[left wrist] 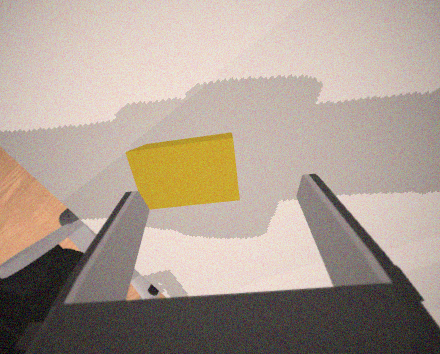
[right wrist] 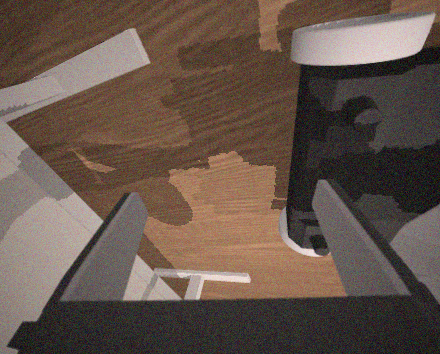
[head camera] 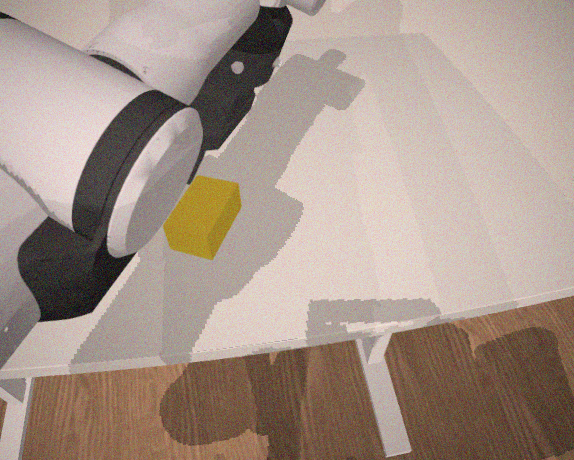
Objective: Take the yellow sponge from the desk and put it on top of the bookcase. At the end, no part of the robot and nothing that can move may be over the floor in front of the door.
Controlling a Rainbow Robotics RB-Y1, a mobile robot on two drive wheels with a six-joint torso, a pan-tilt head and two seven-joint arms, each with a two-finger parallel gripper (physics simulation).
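Places are measured from the robot's base along level axes (x ahead, y left, z up), in metres.
Where they show: left gripper, fingertip midpoint: (left wrist: 219, 193) (head camera: 204, 153); right gripper, fingertip midpoint: (right wrist: 225, 197).
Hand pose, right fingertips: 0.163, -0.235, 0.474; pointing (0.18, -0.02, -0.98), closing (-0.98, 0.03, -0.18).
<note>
After its pixels a point has its place, as x, y, z.
The yellow sponge (head camera: 202, 217) {0.515, 0.126, 0.996} (left wrist: 187, 172) {0.544, 0.134, 0.996} lies on the white desk (head camera: 340, 240) {0.517, -0.048, 0.951} (left wrist: 350, 50) {0.728, 0.170, 0.951}, in the arm's shadow. In the head camera it is beside the round end of a link of my left arm. My left gripper (left wrist: 219, 193) {0.576, 0.125, 1.049} is open and empty above the desk; in the left wrist view the sponge lies beyond the fingertips, nearer the finger at the picture's left. In the head camera the left fingers are hidden. My right gripper (right wrist: 225, 197) {0.163, -0.235, 0.474} is open and empty, over the wooden floor beside the desk's edge. The bookcase and the door do not show.
The desk's near edge crosses the lower part of the head camera, with a white desk leg (head camera: 382, 405) below it. In the right wrist view, the robot's black and white base (right wrist: 320, 125) {0.050, -0.151, 0.202} stands at the right, and the desk (right wrist: 45, 255) at the left, above the wooden floor (right wrist: 225, 230) {0.336, 0.472, 0.001}.
</note>
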